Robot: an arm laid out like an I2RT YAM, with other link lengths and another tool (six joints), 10 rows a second.
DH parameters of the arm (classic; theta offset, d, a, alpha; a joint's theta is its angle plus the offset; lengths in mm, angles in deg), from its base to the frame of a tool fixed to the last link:
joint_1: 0 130.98 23.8 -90
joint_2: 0 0 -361.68 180
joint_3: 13.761 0 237.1 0
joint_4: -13.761 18.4 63.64 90
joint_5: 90 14.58 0 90
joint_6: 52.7 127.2 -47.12 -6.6
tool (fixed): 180 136.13 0 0
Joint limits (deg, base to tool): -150..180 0..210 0..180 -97..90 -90..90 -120..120
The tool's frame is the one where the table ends.
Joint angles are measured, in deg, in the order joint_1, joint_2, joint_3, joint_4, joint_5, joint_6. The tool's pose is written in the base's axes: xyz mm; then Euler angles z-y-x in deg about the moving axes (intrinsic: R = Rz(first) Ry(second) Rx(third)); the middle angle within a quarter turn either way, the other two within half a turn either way. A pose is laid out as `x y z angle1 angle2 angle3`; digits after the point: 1 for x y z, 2 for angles.
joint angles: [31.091, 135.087, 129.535, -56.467, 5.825, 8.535]
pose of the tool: 591.7 346.5 139.2 62.08 -21.60 167.49
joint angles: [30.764, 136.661, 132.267, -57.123, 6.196, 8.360]
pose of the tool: 601.9 346.1 138.2 61.97 -21.80 166.85
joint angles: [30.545, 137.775, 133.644, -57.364, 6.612, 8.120]
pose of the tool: 608.1 344.6 134.0 61.93 -21.55 166.41
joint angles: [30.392, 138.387, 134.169, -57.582, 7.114, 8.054]
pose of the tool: 611.1 341.6 129.8 61.69 -21.04 166.15
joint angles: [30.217, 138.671, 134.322, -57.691, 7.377, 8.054]
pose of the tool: 612.9 338.7 127.2 61.41 -20.71 166.07
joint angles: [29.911, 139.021, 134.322, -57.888, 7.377, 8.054]
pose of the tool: 613.8 335.0 122.5 61.00 -20.24 166.37
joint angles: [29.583, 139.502, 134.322, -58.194, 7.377, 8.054]
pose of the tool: 614.3 330.6 115.9 60.53 -19.57 166.80
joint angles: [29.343, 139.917, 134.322, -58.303, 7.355, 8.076]
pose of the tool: 615.0 327.8 110.8 60.18 -19.14 167.11
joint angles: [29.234, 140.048, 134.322, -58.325, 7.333, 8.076]
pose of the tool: 615.5 326.7 109.2 60.04 -19.02 167.22
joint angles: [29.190, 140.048, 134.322, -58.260, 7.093, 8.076]
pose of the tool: 615.5 327.3 109.4 60.05 -19.18 167.38
